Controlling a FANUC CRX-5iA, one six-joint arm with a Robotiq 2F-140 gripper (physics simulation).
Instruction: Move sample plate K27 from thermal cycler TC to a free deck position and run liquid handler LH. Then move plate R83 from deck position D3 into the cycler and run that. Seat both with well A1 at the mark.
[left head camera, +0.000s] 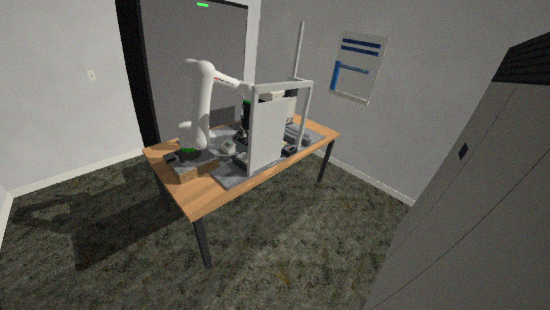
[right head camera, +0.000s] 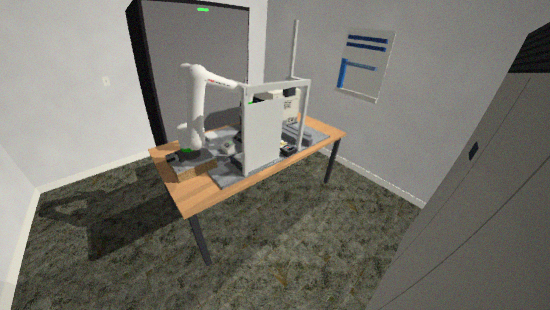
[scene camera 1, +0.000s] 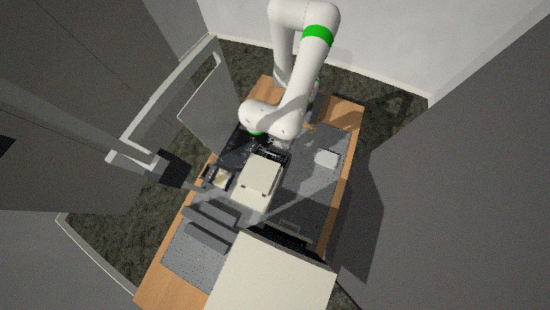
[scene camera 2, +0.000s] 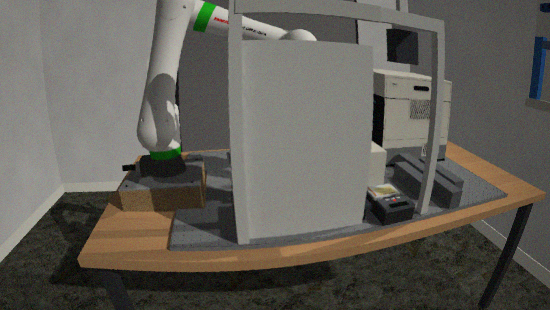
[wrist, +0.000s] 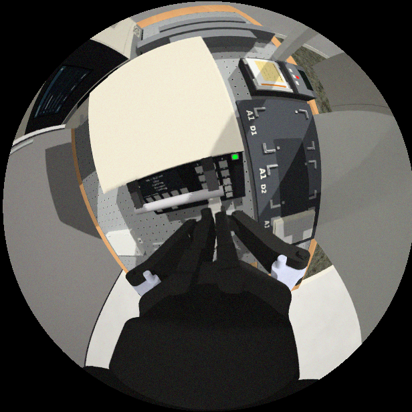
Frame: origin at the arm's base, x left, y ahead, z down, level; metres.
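Where they show: gripper, fingertip midpoint: (left head camera: 244, 136) (scene camera 1: 265, 148); arm's base at its link origin: (left head camera: 191, 154) (right head camera: 190, 154) (scene camera 2: 167, 170).
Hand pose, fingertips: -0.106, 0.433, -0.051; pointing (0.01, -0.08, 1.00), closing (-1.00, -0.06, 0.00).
Things, the pixels of their centre, and the offset from my fingertips, as dx, dy, dz. "*": a spot on its surface instead. Level surfaces: height alone.
- cream thermal cycler at a spot on its surface: (scene camera 1: 260, 172) * +0.045, +0.163, -0.081
- dark deck at its surface level: dz +0.065
- large cream instrument at the middle of its body: (scene camera 2: 401, 113) (scene camera 1: 266, 288) (left head camera: 271, 105) (right head camera: 274, 105) +0.264, +0.633, -0.081
- small black device at the middle of its body: (scene camera 2: 387, 202) (scene camera 1: 217, 177) (right head camera: 284, 147) (left head camera: 284, 147) -0.238, +0.254, +0.091
- yellow-marked plate at the middle of its body: (scene camera 2: 382, 190) (scene camera 1: 221, 179) -0.196, +0.256, +0.070
- white block at the middle of its body: (scene camera 1: 326, 158) (right head camera: 211, 136) +0.373, -0.111, +0.107
The cream thermal cycler (wrist: 165, 115) (scene camera 1: 260, 172) has its lid down; its keypad, a green light and a pale handle bar (wrist: 175, 201) face my gripper. Plate K27 does not show. My gripper (wrist: 216, 203) is shut and empty, with its fingertips close to the handle bar in the wrist view; whether they touch it I cannot tell. The dark deck (wrist: 280, 125) (scene camera 1: 232, 155) lies beside the cycler, with D1 and D2 empty. A pale plate (wrist: 295, 227), likely R83, sits in the position past D2. A large cream instrument (scene camera 1: 272, 275) (scene camera 2: 405, 110), likely the liquid handler, stands behind the cycler.
A small black device (wrist: 300, 80) (scene camera 2: 395, 207) bears a yellow-marked plate (wrist: 270, 74) (scene camera 1: 221, 178). Grey rails (scene camera 1: 207, 237) (scene camera 2: 430, 175) lie behind it. An upright panel (scene camera 2: 305, 135) (scene camera 1: 207, 107) in a frame stands along the deck side. A white block (scene camera 1: 327, 158) (wrist: 122, 242) lies opposite.
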